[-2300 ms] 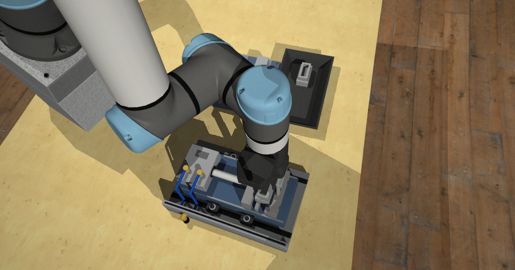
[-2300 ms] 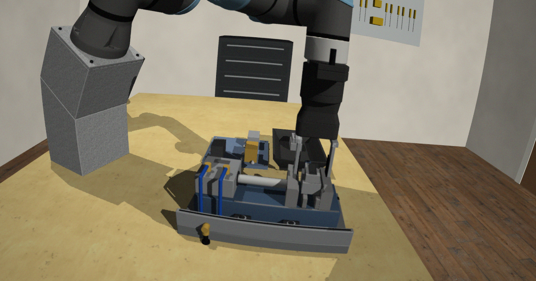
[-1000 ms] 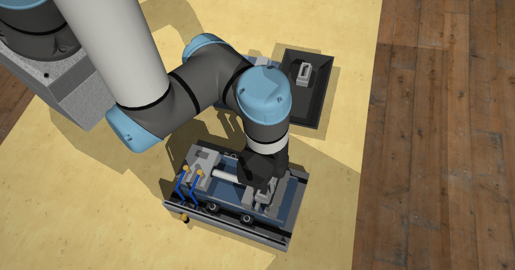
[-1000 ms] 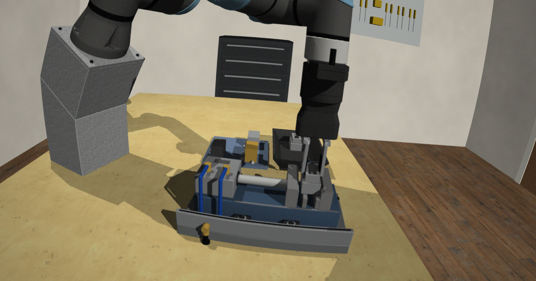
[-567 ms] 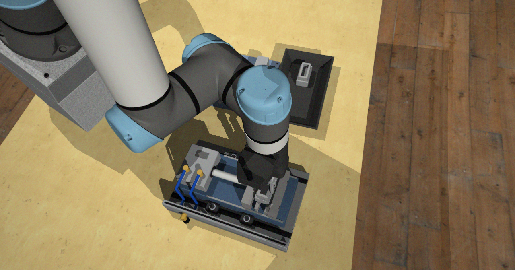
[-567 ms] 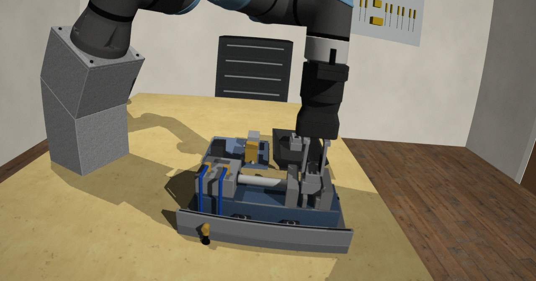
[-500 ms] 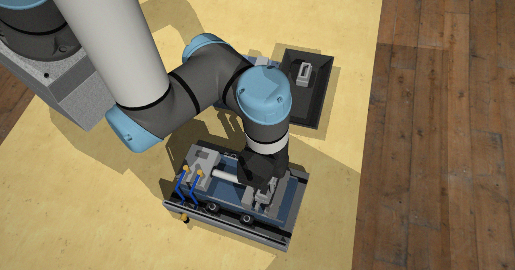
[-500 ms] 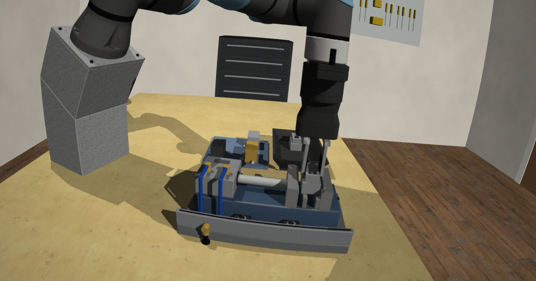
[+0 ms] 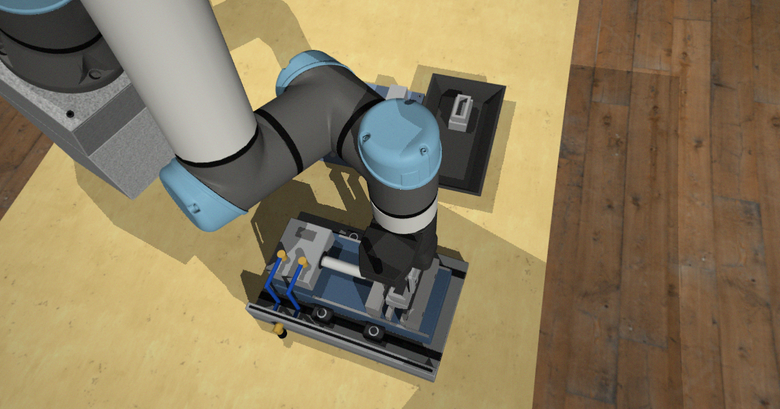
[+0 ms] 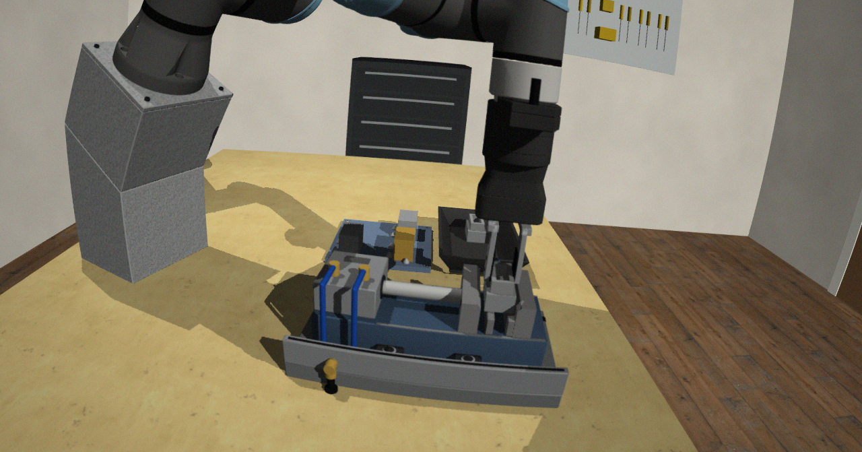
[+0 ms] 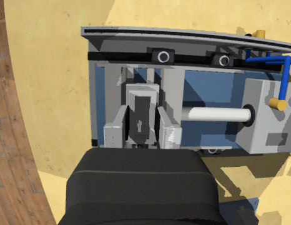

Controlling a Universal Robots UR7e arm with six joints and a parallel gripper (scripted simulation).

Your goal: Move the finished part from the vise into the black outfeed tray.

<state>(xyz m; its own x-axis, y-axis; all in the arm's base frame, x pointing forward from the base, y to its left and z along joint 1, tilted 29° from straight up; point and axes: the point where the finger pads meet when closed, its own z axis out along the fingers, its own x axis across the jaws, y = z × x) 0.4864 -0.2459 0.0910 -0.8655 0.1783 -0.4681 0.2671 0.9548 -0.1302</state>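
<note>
Now: the white rod 80 mm behind my hand, 50 mm below it and 30 mm to the left of it. Round my hand: blue fixture plate 350 mm to the left, 120 mm below, 80 mm behind; then yellow block 290 mm to the left, 100 mm below, 50 mm behind; then vise 80 mm below, 70 mm behind, 20 mm to the left.
</note>
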